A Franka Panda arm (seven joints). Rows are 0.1 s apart.
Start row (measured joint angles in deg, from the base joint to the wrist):
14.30 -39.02 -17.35 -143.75 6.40 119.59 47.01
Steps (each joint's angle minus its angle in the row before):
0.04 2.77 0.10 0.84 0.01 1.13 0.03
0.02 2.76 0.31 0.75 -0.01 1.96 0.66
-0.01 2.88 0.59 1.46 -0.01 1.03 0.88
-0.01 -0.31 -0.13 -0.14 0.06 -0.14 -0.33
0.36 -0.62 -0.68 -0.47 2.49 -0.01 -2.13
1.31 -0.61 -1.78 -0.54 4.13 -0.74 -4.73
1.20 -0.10 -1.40 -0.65 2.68 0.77 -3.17
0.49 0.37 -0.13 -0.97 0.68 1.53 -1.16
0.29 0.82 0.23 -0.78 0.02 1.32 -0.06
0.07 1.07 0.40 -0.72 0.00 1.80 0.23
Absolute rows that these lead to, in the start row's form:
14.34 -36.25 -17.25 -142.91 6.41 120.72 47.04
14.36 -33.49 -16.94 -142.16 6.40 122.68 47.70
14.35 -30.61 -16.35 -140.70 6.39 123.71 48.58
14.34 -30.92 -16.48 -140.84 6.45 123.57 48.25
14.70 -31.54 -17.16 -141.31 8.94 123.56 46.12
16.01 -32.15 -18.94 -141.85 13.07 122.82 41.39
17.21 -32.25 -20.34 -142.50 15.75 123.59 38.22
17.70 -31.88 -20.47 -143.47 16.43 125.12 37.06
17.99 -31.06 -20.24 -144.25 16.45 126.44 37.00
18.06 -29.99 -19.84 -144.97 16.45 128.24 37.23

